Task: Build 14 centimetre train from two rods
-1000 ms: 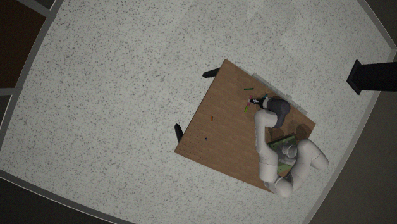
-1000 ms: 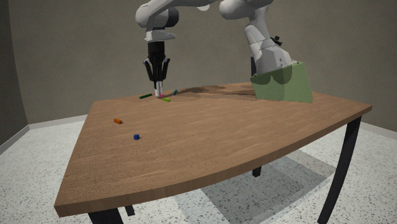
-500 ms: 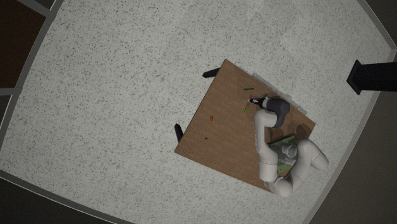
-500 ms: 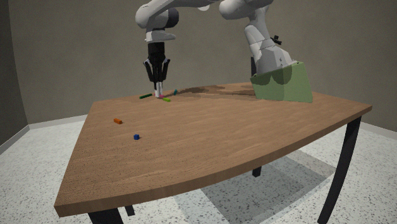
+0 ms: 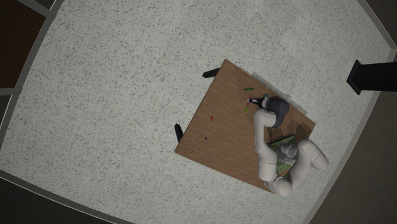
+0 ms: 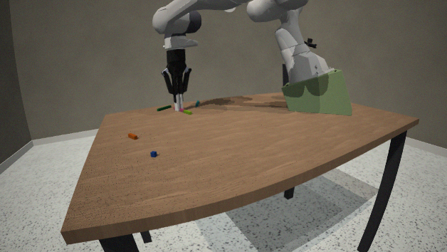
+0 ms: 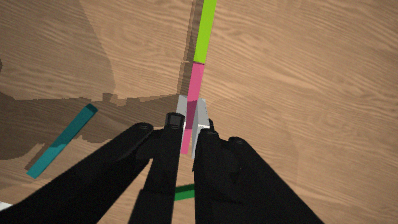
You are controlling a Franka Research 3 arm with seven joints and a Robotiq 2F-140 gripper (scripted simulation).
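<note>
Now: hand 3 cm above the pink rod. The rest, counted from my hand: lime rod (2 cm behind, 7 cm to the left, 3 cm below); then green rod (5 cm ahead, 8 cm to the right, 3 cm below); then turquoise rod (10 cm behind, 8 cm to the right, 3 cm below).
</note>
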